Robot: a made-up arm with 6 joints. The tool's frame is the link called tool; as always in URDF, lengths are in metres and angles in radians. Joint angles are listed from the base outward.
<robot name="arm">
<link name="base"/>
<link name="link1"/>
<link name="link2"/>
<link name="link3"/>
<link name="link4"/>
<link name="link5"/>
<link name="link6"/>
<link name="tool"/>
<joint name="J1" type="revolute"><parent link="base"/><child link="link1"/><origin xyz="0.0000 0.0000 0.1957" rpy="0.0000 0.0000 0.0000"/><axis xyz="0 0 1"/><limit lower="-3.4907" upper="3.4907"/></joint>
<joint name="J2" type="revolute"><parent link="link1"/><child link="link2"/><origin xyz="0.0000 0.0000 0.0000" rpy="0.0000 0.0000 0.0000"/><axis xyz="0 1 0"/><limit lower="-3.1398" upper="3.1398"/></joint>
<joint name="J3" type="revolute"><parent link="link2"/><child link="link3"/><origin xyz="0.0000 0.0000 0.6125" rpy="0.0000 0.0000 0.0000"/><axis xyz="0 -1 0"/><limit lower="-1.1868" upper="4.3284"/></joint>
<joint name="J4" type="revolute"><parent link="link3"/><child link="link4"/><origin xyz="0.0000 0.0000 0.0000" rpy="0.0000 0.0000 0.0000"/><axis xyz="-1 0 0"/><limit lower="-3.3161" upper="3.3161"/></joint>
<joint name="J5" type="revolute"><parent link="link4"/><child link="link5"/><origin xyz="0.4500 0.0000 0.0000" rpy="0.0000 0.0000 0.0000"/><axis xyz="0 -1 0"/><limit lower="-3.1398" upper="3.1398"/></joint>
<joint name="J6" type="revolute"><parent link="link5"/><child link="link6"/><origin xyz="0.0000 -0.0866 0.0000" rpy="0.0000 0.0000 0.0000"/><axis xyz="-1 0 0"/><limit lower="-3.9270" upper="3.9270"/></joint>
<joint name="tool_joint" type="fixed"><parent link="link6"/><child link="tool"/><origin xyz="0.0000 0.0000 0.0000" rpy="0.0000 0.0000 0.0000"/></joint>
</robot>
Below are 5 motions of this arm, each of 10 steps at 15 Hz.
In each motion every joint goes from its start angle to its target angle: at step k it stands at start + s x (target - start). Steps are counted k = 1, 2, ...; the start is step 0. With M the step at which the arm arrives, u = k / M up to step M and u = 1 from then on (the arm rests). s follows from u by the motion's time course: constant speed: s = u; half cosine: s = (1 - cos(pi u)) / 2; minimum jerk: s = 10 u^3 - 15 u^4 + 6 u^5.
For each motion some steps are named. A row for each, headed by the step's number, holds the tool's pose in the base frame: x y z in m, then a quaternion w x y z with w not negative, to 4 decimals.
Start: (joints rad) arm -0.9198 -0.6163 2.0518 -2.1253 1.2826 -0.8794
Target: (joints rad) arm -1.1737 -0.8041 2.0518 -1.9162 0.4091 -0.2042
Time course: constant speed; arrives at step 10
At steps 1, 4, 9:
1: -0.3946 0.6215 0.9534 0.0415 -0.3715 0.4053 -0.8343
4: -0.3714 0.6818 0.9132 0.1338 0.2654 -0.4693 0.8315
9: -0.3154 0.7772 0.8409 0.3681 0.0135 -0.5517 0.7483

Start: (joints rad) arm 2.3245 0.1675 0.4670 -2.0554 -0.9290 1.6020
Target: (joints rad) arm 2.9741 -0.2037 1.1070 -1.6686 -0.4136 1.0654
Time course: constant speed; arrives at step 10
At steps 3, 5, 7, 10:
3: -0.3845 0.2374 0.9958 0.1471 -0.3272 -0.0069 -0.9334
5: -0.3295 0.1485 1.0750 0.1840 -0.3781 -0.0059 -0.9073
7: -0.2453 0.0734 1.1408 0.2193 -0.4397 -0.0177 -0.8708
10: -0.0755 0.0042 1.2082 0.2713 -0.5437 -0.0627 -0.7917

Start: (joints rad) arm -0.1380 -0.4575 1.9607 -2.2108 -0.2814 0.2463
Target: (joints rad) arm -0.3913 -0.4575 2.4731 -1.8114 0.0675 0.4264
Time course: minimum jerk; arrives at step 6
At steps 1, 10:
1: -0.5542 0.1333 1.0903 0.2946 0.1265 -0.5192 0.7922
10: -0.6327 0.2834 0.9217 0.1878 -0.0535 -0.7708 0.6064

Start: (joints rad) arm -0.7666 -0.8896 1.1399 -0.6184 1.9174 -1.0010
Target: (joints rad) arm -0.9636 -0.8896 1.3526 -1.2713 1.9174 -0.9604
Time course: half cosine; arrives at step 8
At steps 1, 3, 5, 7, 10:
1: -0.5003 0.3922 1.0066 0.2812 0.1953 0.7364 -0.5835
3: -0.4809 0.4358 1.0026 0.3132 0.1356 0.7216 -0.6023
5: -0.4474 0.4999 0.9946 0.3450 0.0452 0.6950 -0.6292
7: -0.4194 0.5463 0.9865 0.3572 -0.0221 0.6731 -0.6473
10: -0.4152 0.5529 0.9852 0.3582 -0.0317 0.6698 -0.6497

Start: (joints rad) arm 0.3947 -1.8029 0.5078 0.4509 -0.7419 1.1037
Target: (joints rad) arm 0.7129 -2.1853 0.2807 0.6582 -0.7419 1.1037
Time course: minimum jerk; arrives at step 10
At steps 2, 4, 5, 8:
2: -0.8184 -0.4433 0.3449 0.6812 -0.2636 -0.5334 -0.4266
4: -0.7771 -0.5058 0.2703 0.6916 -0.2300 -0.5346 -0.4277
5: -0.7420 -0.5454 0.2186 0.6996 -0.2061 -0.5338 -0.4279
8: -0.6394 -0.6225 0.0979 0.7212 -0.1474 -0.5258 -0.4262

